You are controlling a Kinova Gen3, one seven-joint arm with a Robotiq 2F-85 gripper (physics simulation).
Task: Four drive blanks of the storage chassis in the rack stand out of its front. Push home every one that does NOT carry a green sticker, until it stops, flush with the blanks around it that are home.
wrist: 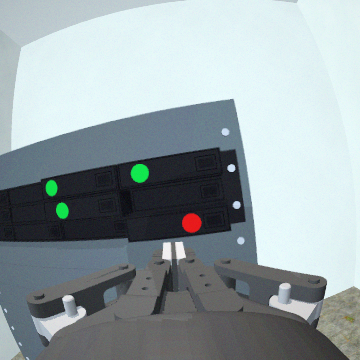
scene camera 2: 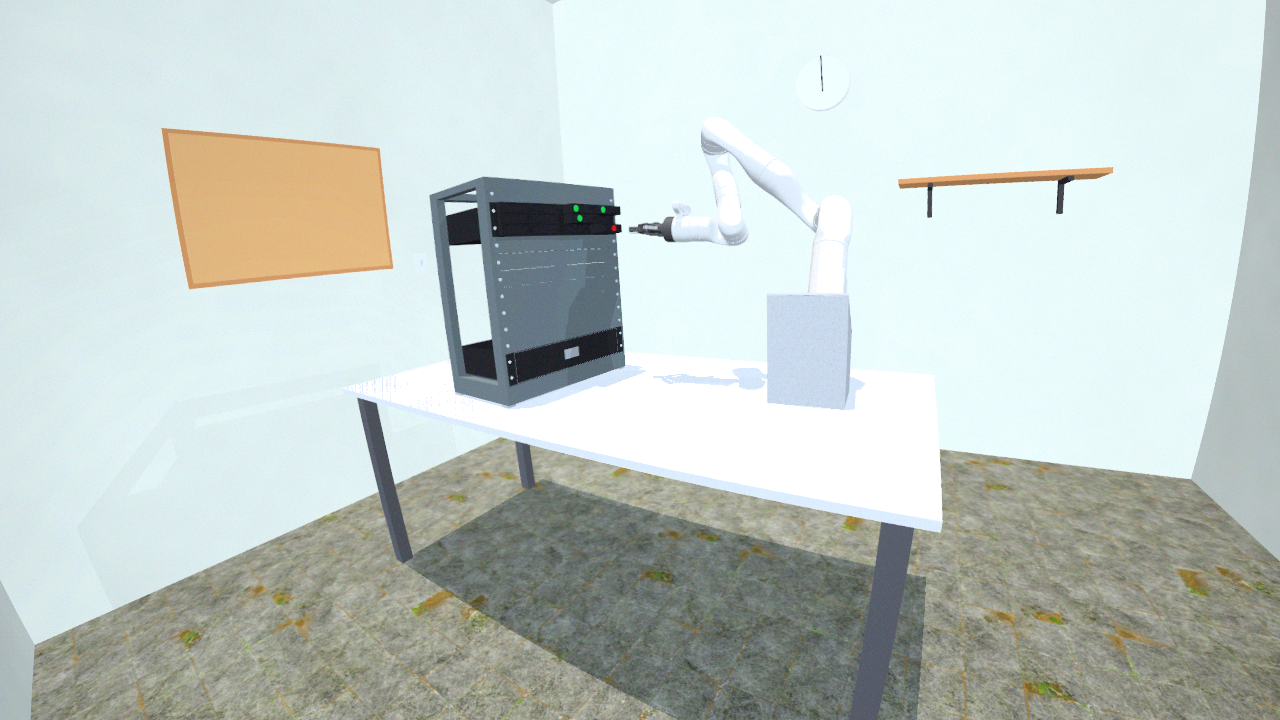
grey rack: wrist; scene camera 2
same spot on grey rack: (wrist: 72, 191) = (scene camera 2: 584, 211)
